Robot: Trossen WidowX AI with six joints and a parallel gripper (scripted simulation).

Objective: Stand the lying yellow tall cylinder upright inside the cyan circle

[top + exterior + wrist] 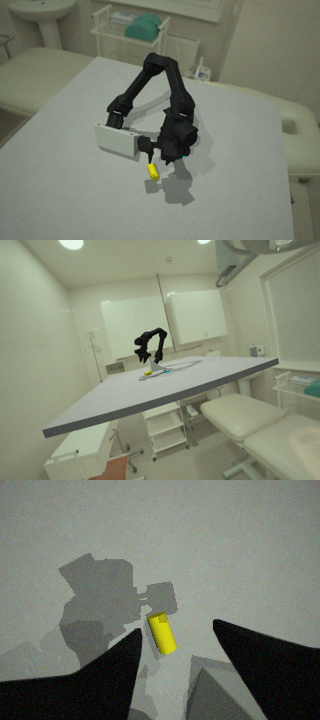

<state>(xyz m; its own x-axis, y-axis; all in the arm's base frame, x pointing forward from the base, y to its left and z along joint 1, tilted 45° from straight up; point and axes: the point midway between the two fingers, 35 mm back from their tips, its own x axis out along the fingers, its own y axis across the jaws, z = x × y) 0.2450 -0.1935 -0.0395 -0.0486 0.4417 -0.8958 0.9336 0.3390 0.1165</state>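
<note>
My gripper tip is 110 mm above the yellow cylinder, 30 mm to the right of it and 20 mm past it. Also, from my gripper tip: cyan circle (180 mm to the left, 130 mm below, 90 mm ahead).
</note>
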